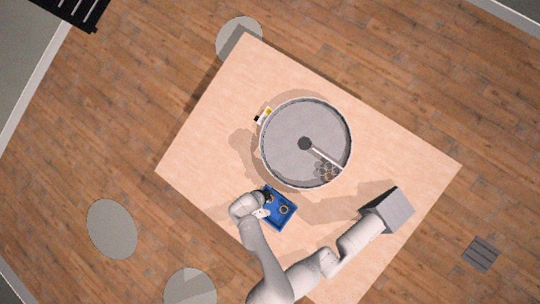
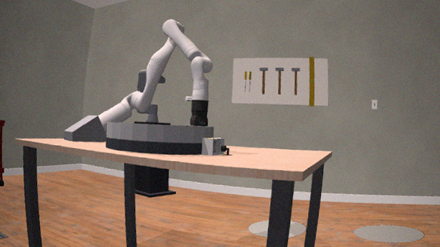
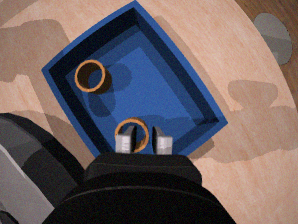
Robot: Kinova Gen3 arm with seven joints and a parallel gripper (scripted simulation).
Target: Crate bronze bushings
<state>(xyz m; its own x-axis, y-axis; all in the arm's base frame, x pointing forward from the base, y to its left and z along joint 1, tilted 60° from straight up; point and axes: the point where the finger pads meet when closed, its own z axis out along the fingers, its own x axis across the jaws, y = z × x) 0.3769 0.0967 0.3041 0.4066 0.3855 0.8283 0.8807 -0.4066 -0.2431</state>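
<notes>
The blue crate lies 5 cm behind my hand and 3 cm below it. The rest, counted from my hand: grey turning table: 7 cm ahead, 32 cm to the right.
</notes>
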